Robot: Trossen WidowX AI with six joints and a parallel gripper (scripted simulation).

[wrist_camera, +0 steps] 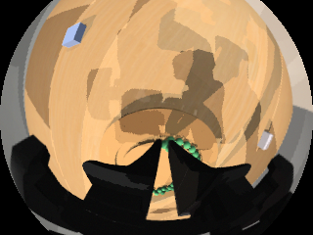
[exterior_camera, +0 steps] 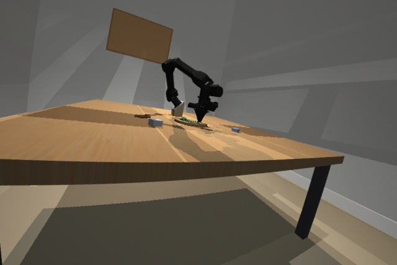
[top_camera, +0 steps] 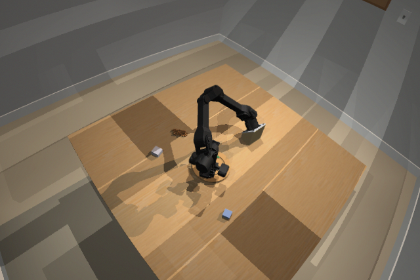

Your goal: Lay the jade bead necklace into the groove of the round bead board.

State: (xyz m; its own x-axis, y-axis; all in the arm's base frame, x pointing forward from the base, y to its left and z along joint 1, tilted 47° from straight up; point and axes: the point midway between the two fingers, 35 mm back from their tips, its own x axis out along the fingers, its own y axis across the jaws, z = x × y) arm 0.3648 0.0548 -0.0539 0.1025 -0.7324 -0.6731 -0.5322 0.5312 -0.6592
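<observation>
My gripper tip is now 5 cm past the round wooden bead board, 3 cm to the left of it and 1 cm above it. The rest, counted from my gripper tip: blue block (4 cm ahead, 22 cm to the left, 1 cm below); then pale grey block (15 cm ahead, 25 cm to the right, 1 cm below).
</observation>
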